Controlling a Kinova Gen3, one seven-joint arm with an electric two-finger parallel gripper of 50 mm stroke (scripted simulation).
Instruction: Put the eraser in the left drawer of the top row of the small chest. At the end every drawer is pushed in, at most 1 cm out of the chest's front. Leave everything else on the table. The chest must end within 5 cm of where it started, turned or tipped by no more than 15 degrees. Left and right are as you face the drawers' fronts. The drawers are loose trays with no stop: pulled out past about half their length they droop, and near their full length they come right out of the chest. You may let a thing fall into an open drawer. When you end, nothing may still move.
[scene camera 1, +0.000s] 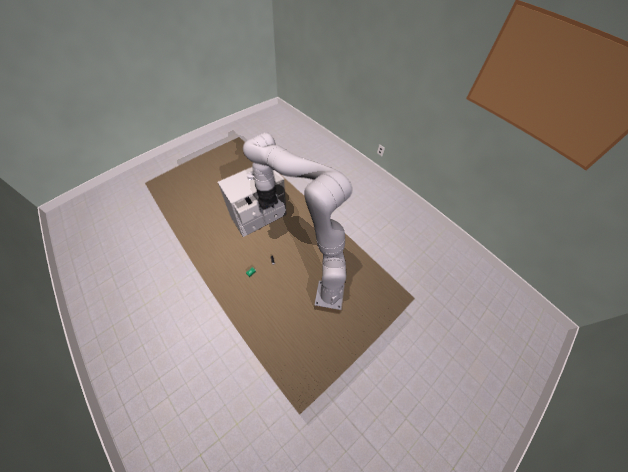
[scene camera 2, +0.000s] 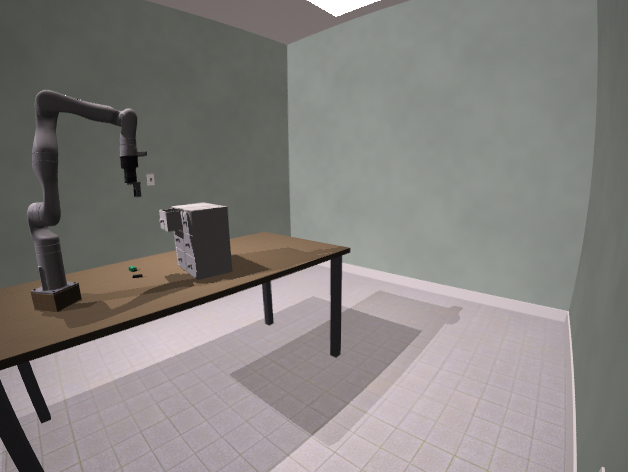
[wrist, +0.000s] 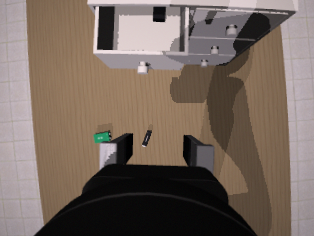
Labels:
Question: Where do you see the gripper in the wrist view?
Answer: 158, 144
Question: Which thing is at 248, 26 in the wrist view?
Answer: A drawer.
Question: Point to a drawer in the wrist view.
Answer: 120, 41

